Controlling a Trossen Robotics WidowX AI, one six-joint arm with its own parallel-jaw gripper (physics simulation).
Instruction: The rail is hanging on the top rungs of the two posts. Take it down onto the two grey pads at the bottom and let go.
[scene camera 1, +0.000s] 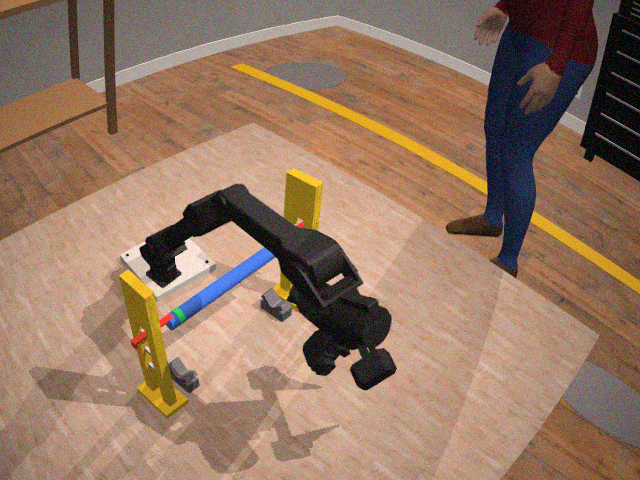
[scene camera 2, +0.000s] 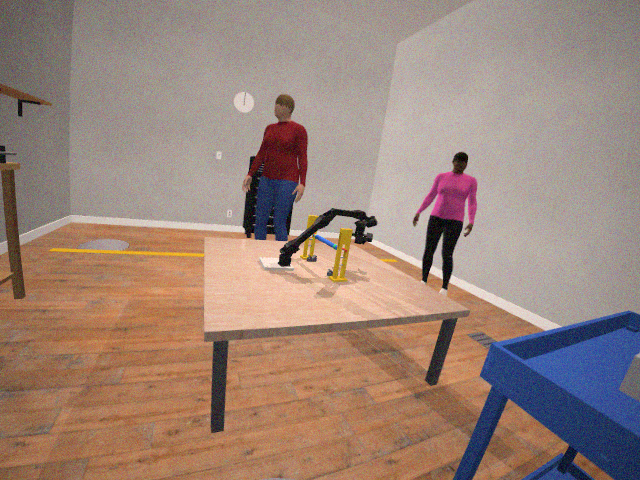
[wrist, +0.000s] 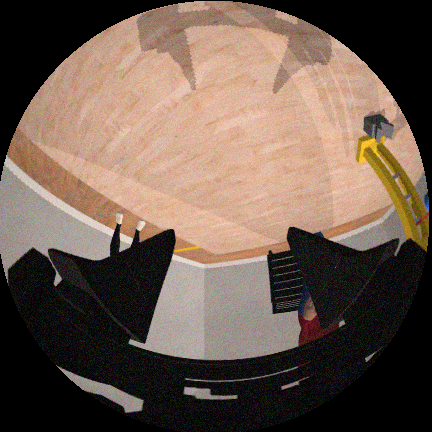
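Observation:
Open and holding nothing, my gripper (scene camera 1: 380, 355) is in my sight, and the wrist view shows the gripper (wrist: 233, 234) too. I also see a yellow post (scene camera 1: 158, 389), and another yellow post (scene camera 1: 303, 193) as well.

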